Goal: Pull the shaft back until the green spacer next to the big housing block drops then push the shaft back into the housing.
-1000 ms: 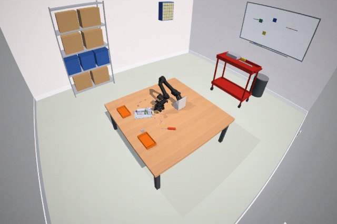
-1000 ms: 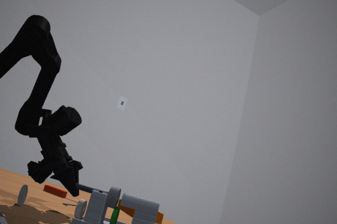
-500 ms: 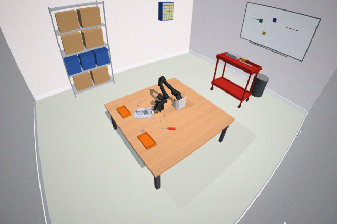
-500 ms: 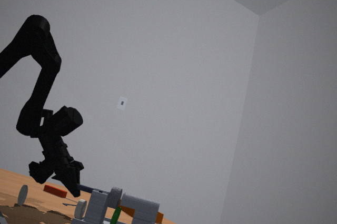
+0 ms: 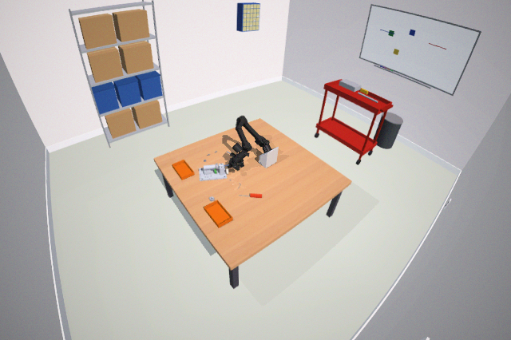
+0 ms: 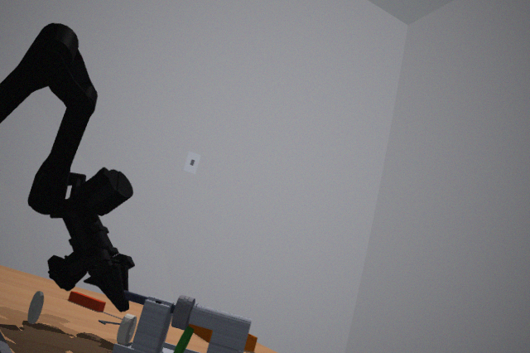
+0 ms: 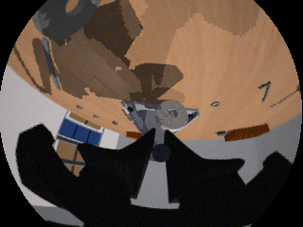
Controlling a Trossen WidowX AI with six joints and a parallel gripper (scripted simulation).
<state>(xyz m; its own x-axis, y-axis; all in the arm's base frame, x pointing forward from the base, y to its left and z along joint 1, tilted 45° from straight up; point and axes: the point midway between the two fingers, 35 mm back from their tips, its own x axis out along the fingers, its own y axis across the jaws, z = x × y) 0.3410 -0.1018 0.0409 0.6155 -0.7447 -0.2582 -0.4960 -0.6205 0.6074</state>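
Right now my gripper tip is 9 cm short of the green spacer, 5 cm to the left of it and 2 cm above it. From my gripper tip the other things lie so: dark shaft (3 cm ahead, 2 cm to the right, 2 cm above).
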